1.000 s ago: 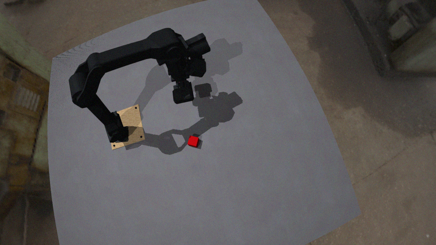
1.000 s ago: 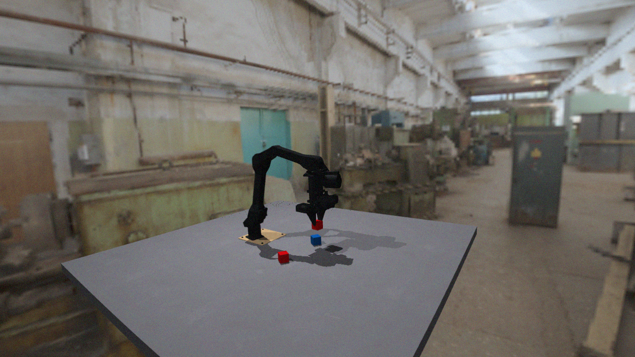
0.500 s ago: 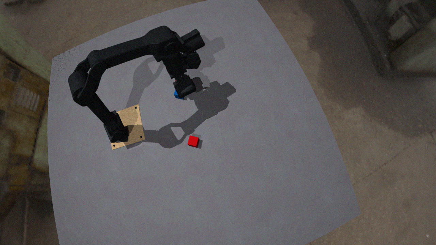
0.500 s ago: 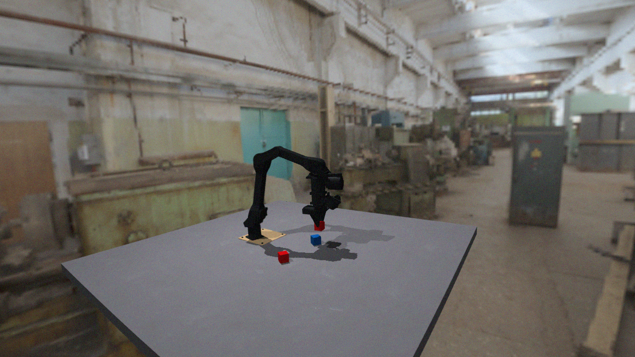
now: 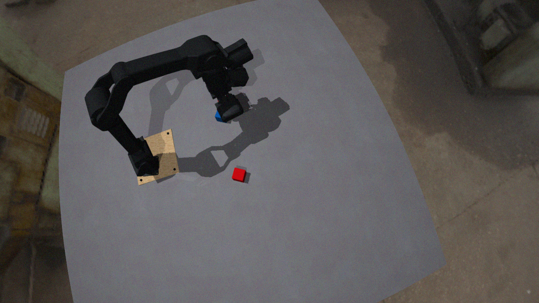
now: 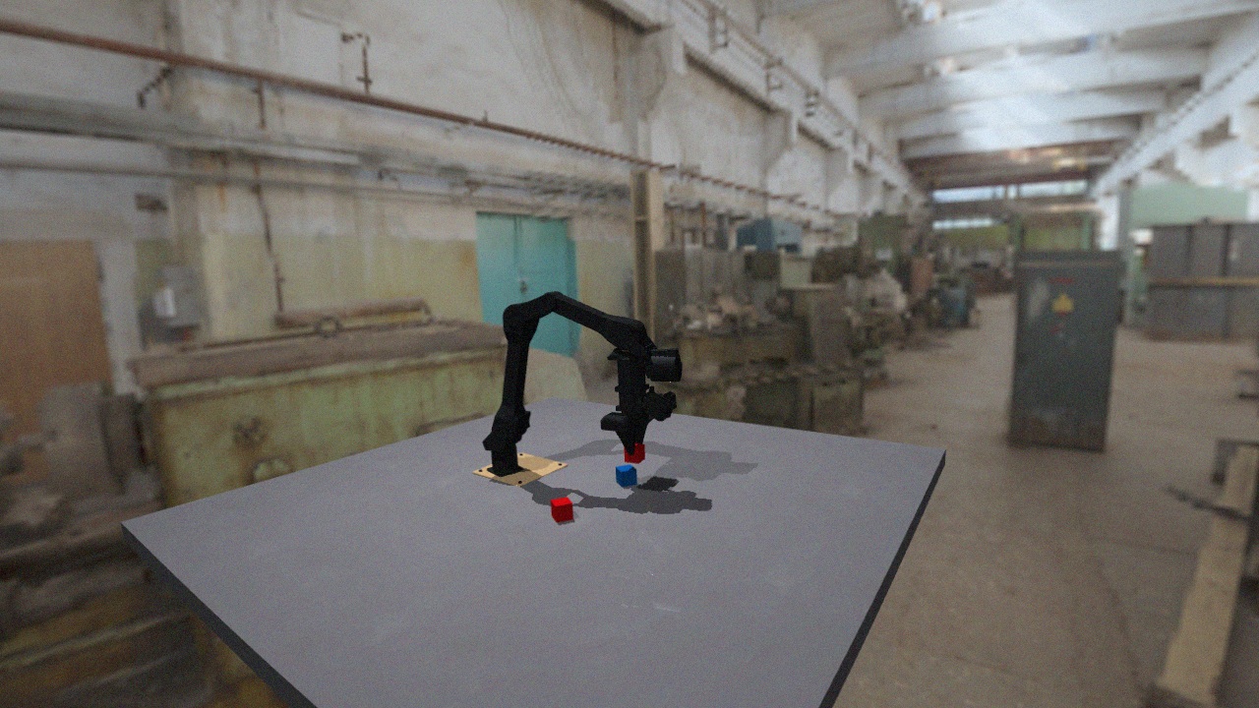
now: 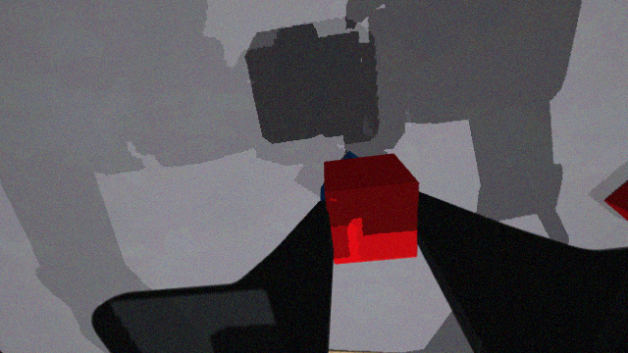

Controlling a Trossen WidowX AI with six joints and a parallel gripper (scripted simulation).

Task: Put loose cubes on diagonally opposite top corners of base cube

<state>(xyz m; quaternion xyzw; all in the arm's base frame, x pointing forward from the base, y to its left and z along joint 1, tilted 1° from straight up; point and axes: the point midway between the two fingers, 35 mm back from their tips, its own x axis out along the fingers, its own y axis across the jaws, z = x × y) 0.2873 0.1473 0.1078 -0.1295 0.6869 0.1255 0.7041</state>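
The blue cube is 20 mm behind my gripper tip, 10 mm to the right of it and 50 mm below it.
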